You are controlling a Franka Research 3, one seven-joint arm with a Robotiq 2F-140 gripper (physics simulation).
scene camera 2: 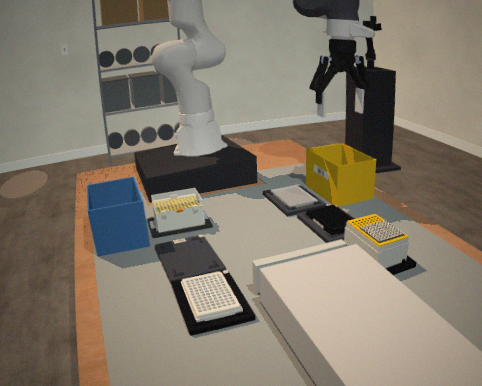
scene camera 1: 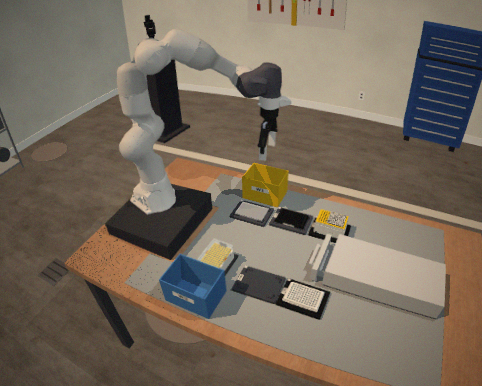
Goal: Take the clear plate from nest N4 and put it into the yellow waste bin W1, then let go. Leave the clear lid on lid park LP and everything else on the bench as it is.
In view: the gripper (scene camera 2: 340,114), a pale device (scene camera 2: 338,309), a black plate (scene camera 2: 330,218), a white plate (scene camera 2: 210,297) and a tip box (scene camera 2: 385,243).
The pale device is seen too in scene camera 1 (scene camera 1: 408,282). The white plate also shows in scene camera 1 (scene camera 1: 296,294).
